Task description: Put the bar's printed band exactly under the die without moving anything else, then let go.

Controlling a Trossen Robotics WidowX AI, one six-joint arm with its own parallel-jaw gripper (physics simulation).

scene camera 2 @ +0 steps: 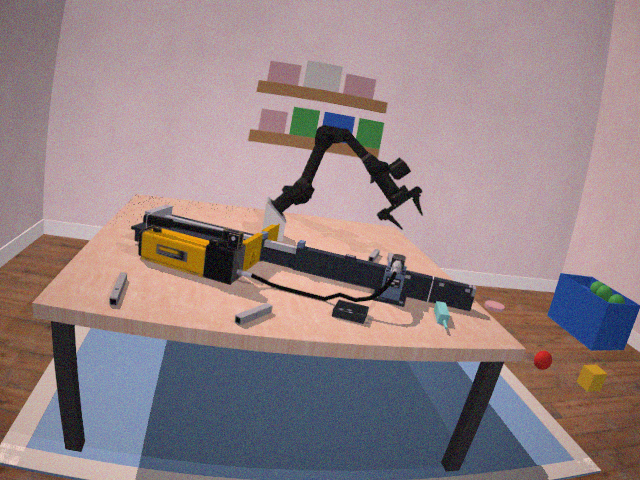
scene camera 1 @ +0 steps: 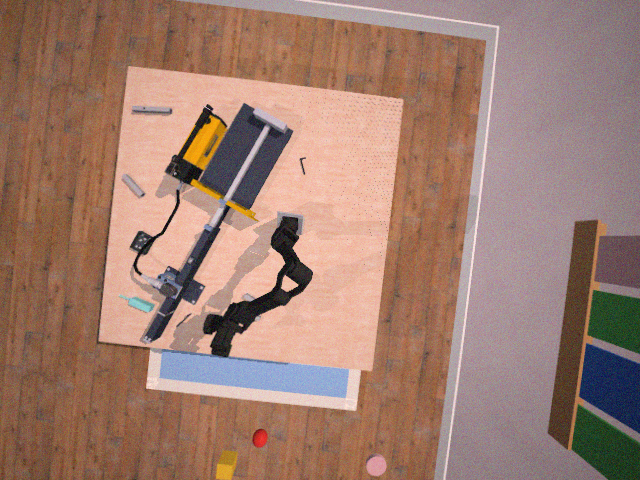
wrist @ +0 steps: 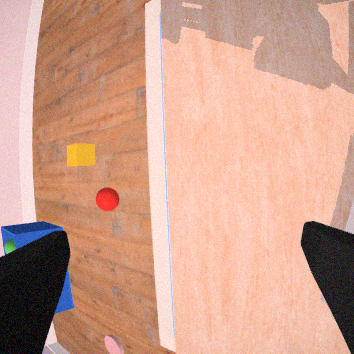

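Seen in the pictures: gripper, fingertip midpoint: (scene camera 2: 412,222) (wrist: 188,240); arm's base at its link origin: (scene camera 2: 276,207) (scene camera 1: 290,223).
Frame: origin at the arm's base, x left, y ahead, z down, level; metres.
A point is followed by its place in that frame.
Note:
My gripper (scene camera 1: 230,330) @[y 0.200, x 0.475, z -0.057 m] (scene camera 2: 411,220) @[y 0.200, x 0.475, z -0.057 m] (wrist: 188,240) @[y 0.200, x 0.475, z -0.057 m] is open and empty, high above the table near its edge; one finger is on each side of the wrist view. A grey head (scene camera 1: 168,287) @[y 0.480, x 0.318, z -0.004 m] (scene camera 2: 397,266) @[y 0.573, x 0.300, z -0.001 m] stands at the dark rail (scene camera 1: 199,253) @[y 0.386, x 0.169, z 0.040 m] (scene camera 2: 336,267) @[y 0.419, x 0.163, z 0.072 m]; the die itself is too small to make out. Short grey bars lie loose: one (scene camera 1: 151,110) @[y 0.696, x -0.456, z 0.095 m] (scene camera 2: 118,289) @[y 0.691, x -0.466, z 0.112 m], another (scene camera 1: 133,186) @[y 0.743, x -0.101, z 0.094 m] (scene camera 2: 253,313) @[y 0.768, x -0.111, z 0.095 m], and one (scene camera 1: 248,298) @[y 0.169, x 0.360, z 0.094 m] (scene camera 2: 374,255) @[y 0.163, x 0.368, z 0.095 m] partly under the arm in scene camera 1. No printed band can be made out on them.
A yellow and black machine (scene camera 1: 205,140) @[y 0.403, x -0.320, z 0.030 m] (scene camera 2: 174,252) @[y 0.480, x -0.338, z 0.064 m] is joined to the head by a black cable (scene camera 1: 168,223) @[y 0.574, x 0.052, z 0.105 m] (scene camera 2: 310,296) @[y 0.589, x 0.060, z 0.109 m]. A black box (scene camera 1: 141,242) @[y 0.696, x 0.153, z 0.112 m] (scene camera 2: 350,311) @[y 0.663, x 0.159, z 0.112 m], a teal bottle (scene camera 1: 140,303) @[y 0.655, x 0.428, z 0.084 m] (scene camera 2: 442,312) @[y 0.692, x 0.422, z 0.084 m] and a hex key (scene camera 1: 302,164) @[y -0.016, x -0.283, z 0.109 m] lie on the table (scene camera 1: 330,330) @[y -0.224, x 0.480, z 0.114 m] (scene camera 2: 180,310) @[y 0.761, x -0.290, z 0.114 m] (wrist: 240,175) @[y 0.218, x 0.548, z 0.114 m].

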